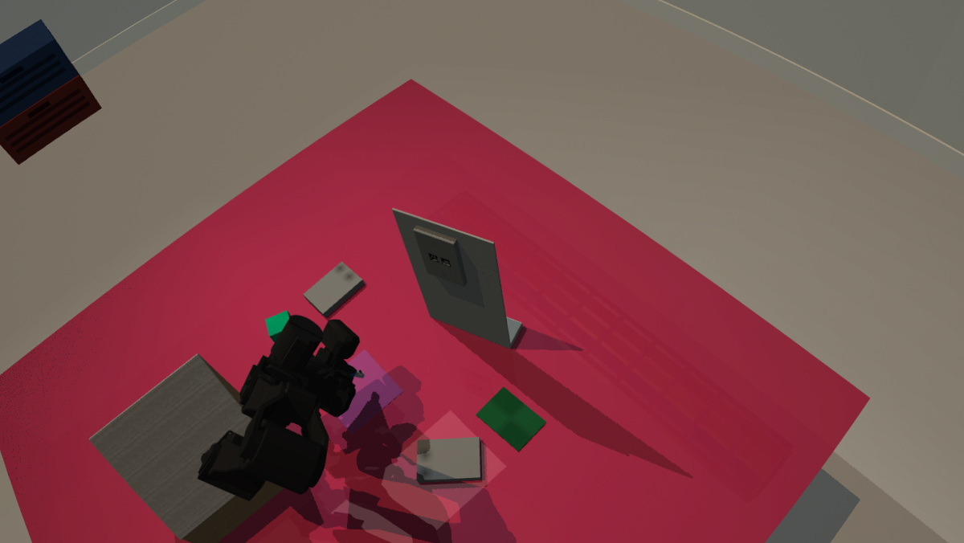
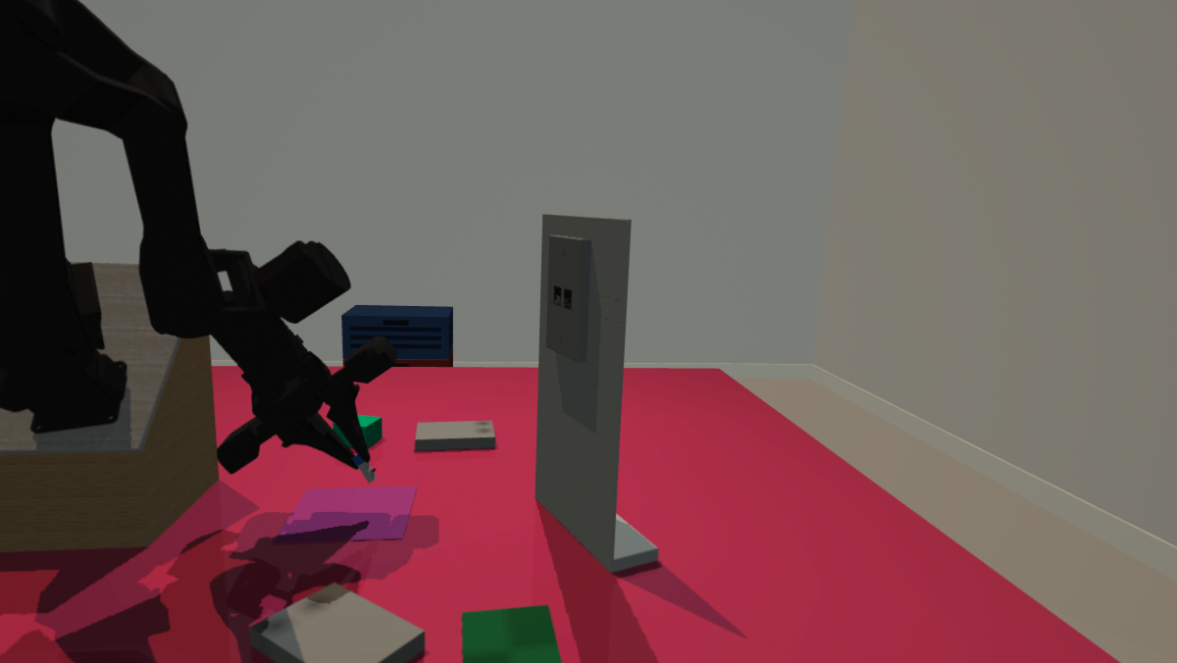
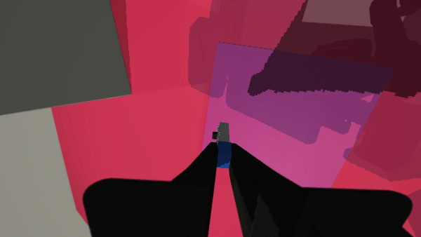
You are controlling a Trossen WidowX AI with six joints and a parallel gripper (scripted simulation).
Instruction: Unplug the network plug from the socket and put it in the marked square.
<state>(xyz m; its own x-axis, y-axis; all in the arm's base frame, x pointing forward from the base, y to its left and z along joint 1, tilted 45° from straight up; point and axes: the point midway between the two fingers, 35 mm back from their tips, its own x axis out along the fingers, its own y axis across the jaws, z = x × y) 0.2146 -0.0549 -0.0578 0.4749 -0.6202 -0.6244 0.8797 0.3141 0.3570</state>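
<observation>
Right now the purple square is 50 mm below my gripper tip and 10 mm behind it. The rest, counted from my gripper tip: network plug: right at my gripper tip; then green cube: 210 mm to the left, 40 mm below, 20 mm behind; then thin pale tab: 10 mm ahead.
</observation>
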